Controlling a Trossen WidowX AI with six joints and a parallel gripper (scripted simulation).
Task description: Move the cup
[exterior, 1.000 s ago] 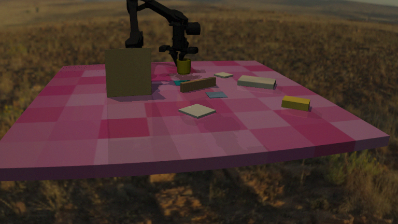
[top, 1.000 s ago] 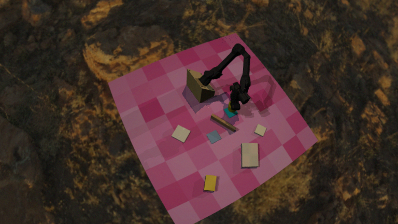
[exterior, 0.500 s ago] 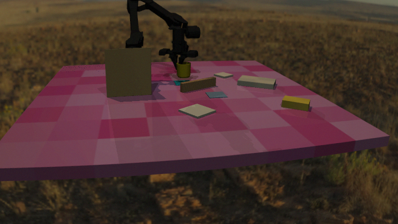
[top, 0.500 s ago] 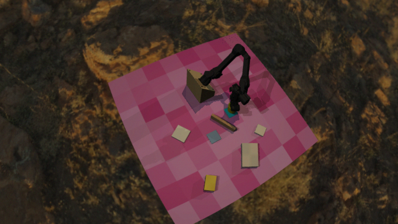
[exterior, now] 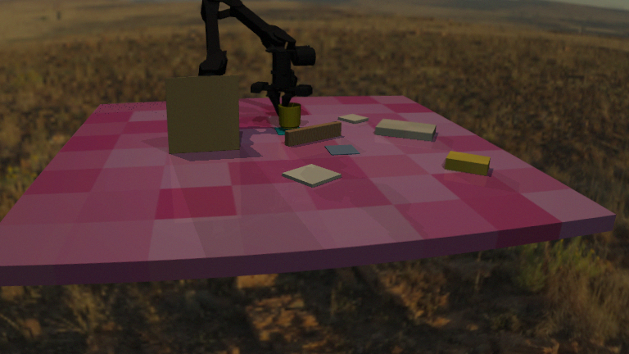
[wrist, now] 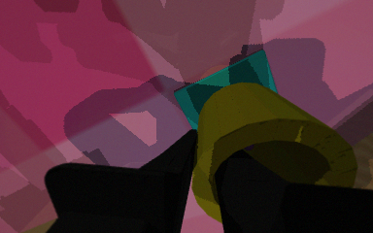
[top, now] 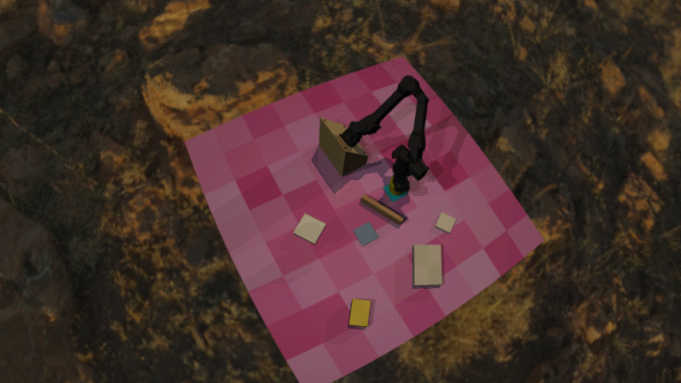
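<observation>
My gripper tip is 20 mm short of the olive-yellow cup and 20 mm to the left of it. Round my gripper tip: blue pad 120 mm ahead, 240 mm to the right, 60 mm below; then teal pad 20 mm ahead, 20 mm to the right, 60 mm below; then wooden block 70 mm ahead, 130 mm to the right, 40 mm below.
</observation>
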